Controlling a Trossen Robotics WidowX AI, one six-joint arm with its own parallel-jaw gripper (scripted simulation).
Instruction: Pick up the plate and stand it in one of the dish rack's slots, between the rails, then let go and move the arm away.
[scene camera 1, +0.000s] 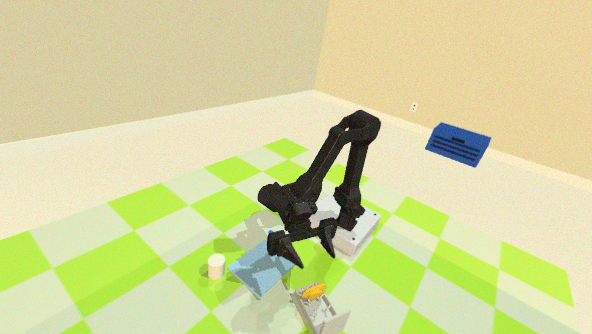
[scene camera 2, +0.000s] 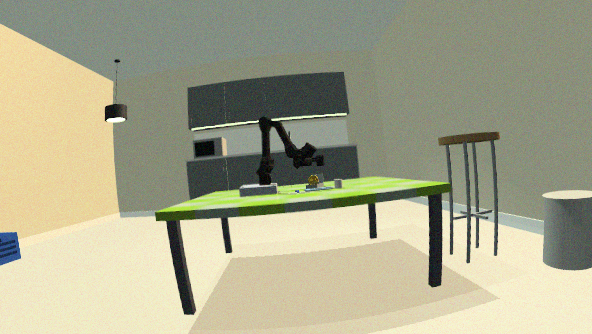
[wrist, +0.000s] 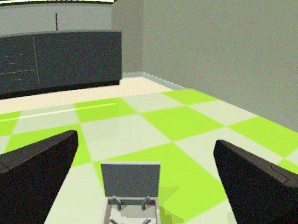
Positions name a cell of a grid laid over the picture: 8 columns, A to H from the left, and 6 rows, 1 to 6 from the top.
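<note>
Scene camera 1 shows my gripper (scene camera 1: E5), open and holding nothing, together with a light blue mat (scene camera 1: D5). The wrist view also shows my gripper (wrist: D4).
</note>
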